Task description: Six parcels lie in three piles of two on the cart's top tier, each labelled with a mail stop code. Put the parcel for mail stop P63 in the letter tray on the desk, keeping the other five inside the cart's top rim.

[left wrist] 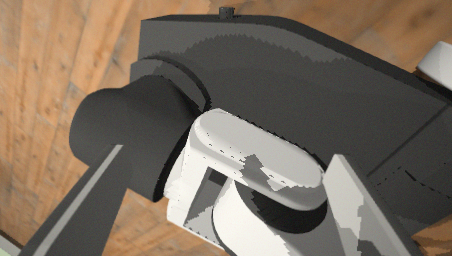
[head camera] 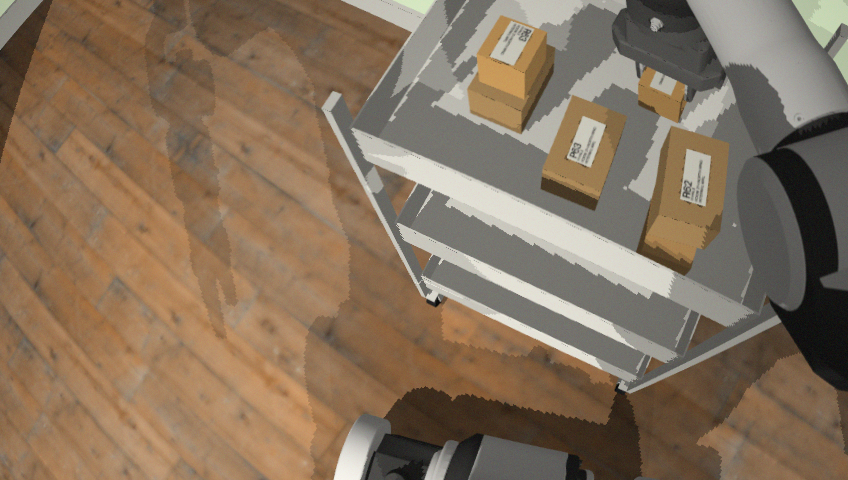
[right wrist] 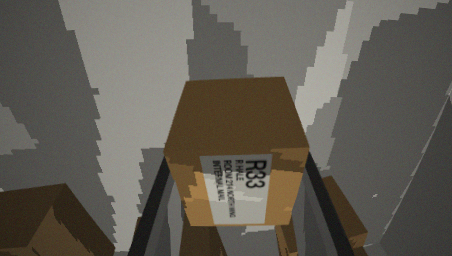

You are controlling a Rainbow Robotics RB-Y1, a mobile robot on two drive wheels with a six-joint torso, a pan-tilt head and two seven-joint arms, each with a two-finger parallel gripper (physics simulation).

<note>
The pictures show: my left gripper, my right gripper and a white three-tier cart.
My right gripper shows as well in the right wrist view.
</note>
